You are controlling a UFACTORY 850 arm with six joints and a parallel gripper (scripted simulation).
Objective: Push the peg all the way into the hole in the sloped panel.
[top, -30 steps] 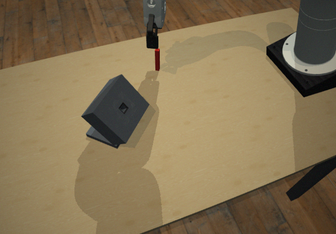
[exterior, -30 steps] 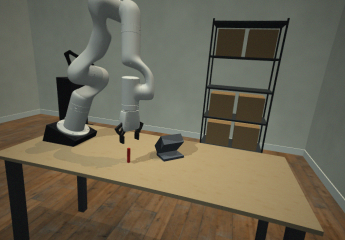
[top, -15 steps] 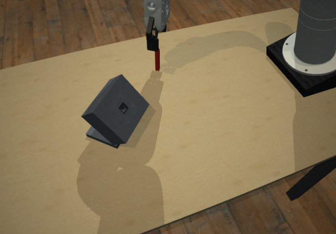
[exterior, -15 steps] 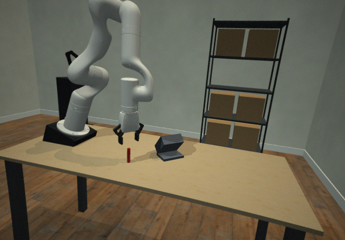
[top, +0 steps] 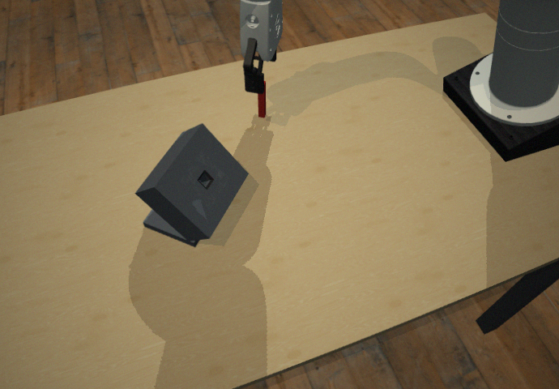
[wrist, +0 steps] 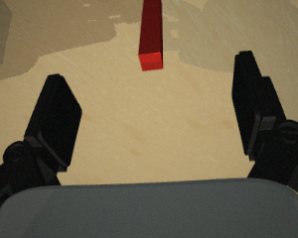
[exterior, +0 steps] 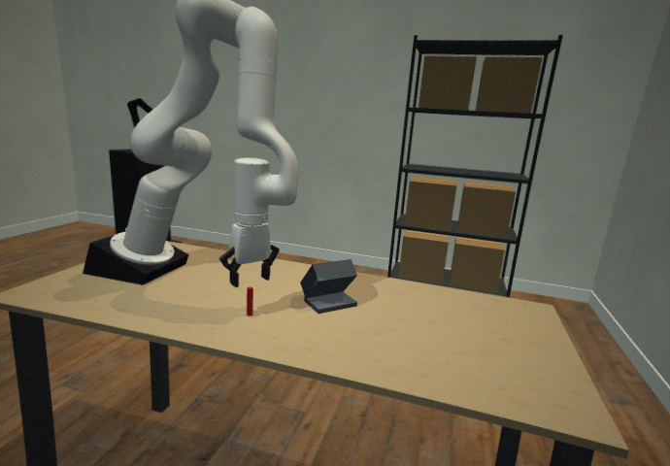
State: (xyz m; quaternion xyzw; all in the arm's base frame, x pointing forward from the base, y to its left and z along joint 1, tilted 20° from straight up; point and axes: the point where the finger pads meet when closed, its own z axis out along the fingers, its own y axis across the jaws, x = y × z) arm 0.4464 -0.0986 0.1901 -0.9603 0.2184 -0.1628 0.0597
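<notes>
My gripper is now 70 mm above the red peg. Round my hand: grey base: 160 mm ahead, 190 mm to the left, 100 mm below.
</notes>
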